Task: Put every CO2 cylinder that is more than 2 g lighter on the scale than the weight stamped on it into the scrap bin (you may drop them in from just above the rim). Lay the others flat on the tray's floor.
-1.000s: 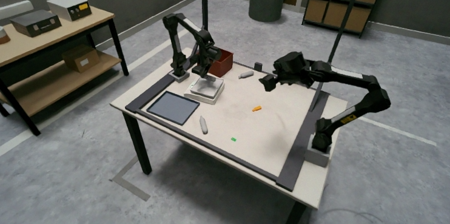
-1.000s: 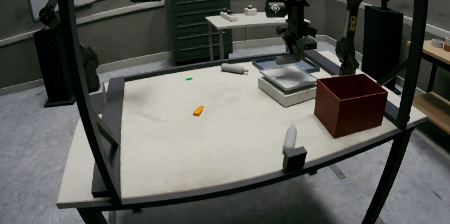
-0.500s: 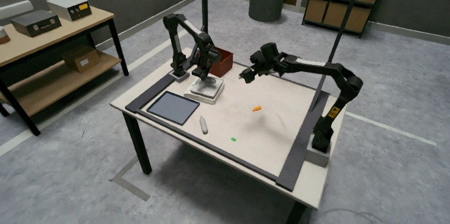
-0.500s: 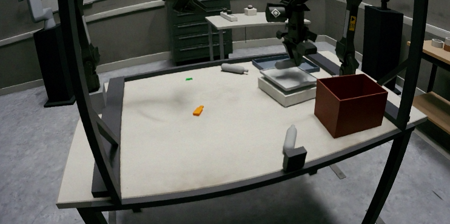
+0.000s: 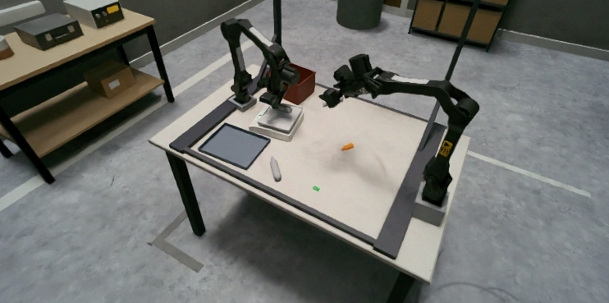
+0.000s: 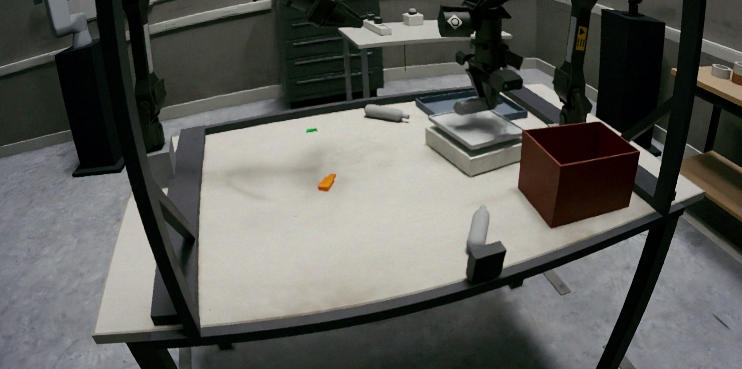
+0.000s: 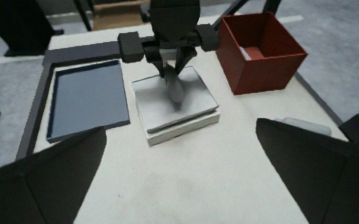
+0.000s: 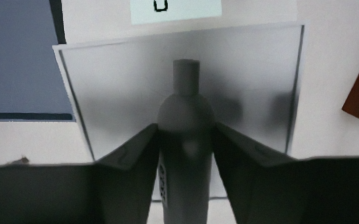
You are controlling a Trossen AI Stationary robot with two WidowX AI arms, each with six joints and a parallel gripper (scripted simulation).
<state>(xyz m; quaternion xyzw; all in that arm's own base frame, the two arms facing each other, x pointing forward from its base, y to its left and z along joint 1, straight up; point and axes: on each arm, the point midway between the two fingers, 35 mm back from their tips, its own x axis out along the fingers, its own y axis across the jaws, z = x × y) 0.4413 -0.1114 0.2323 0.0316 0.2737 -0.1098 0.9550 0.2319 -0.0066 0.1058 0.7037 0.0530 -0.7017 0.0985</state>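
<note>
My right gripper is now 230 mm short of the blue-grey tray, 30 mm to the left of it and 130 mm above it. Also, from my right hand: small green piece (180 mm ahead, 370 mm to the left, 130 mm below); red scrap bin (240 mm behind, 120 mm to the right, 100 mm below); small orange piece (80 mm behind, 340 mm to the left, 130 mm below).
</note>
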